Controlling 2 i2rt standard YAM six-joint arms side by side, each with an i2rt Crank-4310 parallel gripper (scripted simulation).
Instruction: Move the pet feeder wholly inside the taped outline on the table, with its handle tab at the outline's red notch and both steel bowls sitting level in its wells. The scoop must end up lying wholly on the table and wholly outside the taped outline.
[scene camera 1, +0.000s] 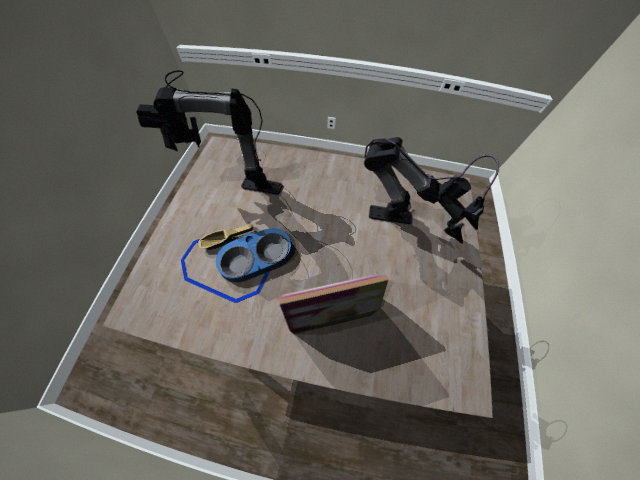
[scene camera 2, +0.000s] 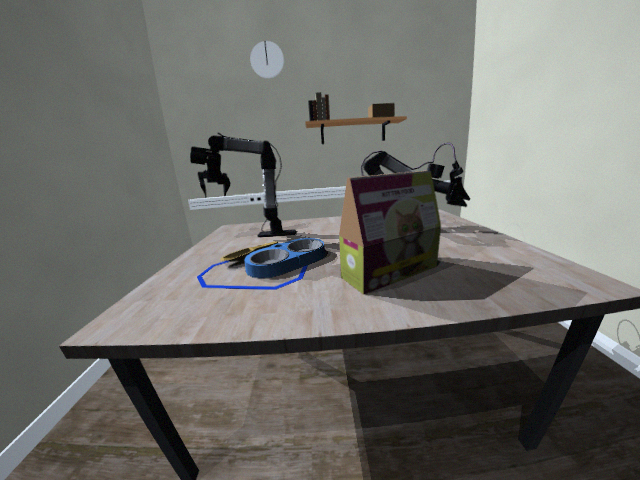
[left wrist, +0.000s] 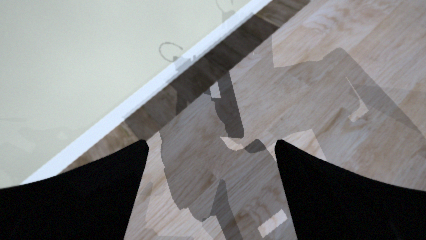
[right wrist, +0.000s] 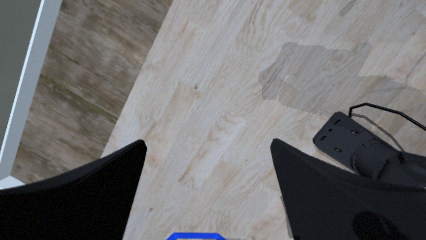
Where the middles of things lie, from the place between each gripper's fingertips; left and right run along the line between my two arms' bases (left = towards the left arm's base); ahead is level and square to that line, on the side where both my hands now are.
Scene:
Now: the blue pet feeder (scene camera 2: 295, 260) 31 cm ahead of my right hand (scene camera 1: 188, 148), 39 cm to the left of it and 23 cm below it. The rest, counted from my right hand: kitten food bag (scene camera 2: 390, 228): 45 cm ahead, 75 cm to the left, 9 cm below.
I see my left gripper 400 mm short of the kitten food bag, 480 mm to the left of it and 10 mm below it. Round my left hand: blue pet feeder 260 mm ahead, 840 mm to the right, 130 mm below.

